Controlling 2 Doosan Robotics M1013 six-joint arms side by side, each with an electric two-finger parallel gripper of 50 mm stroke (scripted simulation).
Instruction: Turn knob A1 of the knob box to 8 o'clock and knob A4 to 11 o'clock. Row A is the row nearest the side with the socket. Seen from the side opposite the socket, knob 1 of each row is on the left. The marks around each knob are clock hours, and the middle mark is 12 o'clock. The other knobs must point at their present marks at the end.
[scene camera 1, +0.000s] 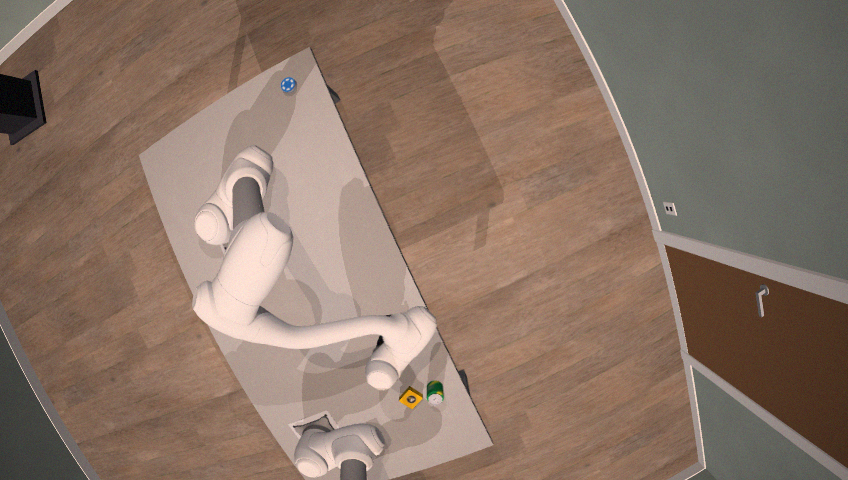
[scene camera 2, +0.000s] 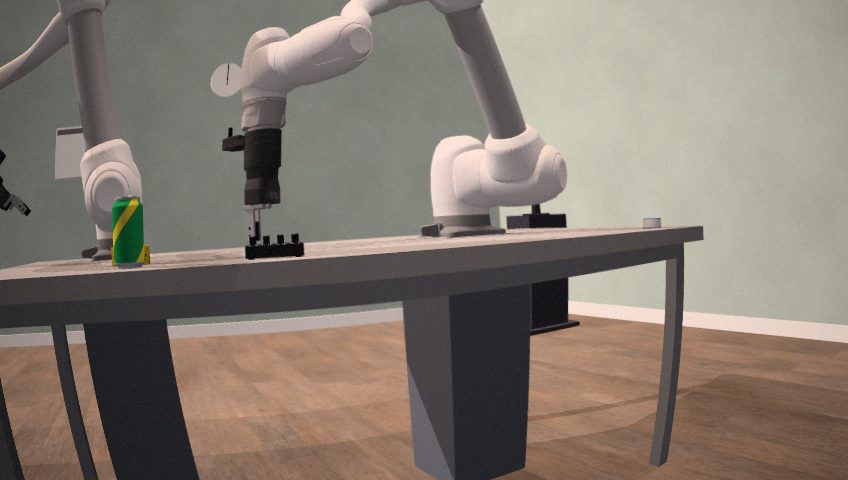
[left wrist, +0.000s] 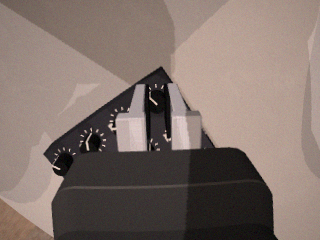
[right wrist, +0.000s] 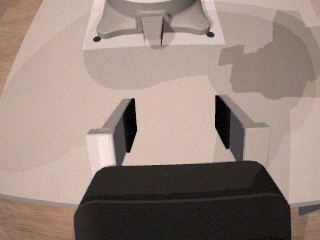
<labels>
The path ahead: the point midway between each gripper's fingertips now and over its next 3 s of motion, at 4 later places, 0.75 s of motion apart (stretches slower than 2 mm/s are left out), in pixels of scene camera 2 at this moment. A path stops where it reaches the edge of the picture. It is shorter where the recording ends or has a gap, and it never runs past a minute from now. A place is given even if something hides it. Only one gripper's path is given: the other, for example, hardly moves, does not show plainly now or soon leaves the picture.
My left gripper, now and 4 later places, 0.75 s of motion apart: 253, 240; 252, 219; 264, 214; 285, 207; 292, 208
</labels>
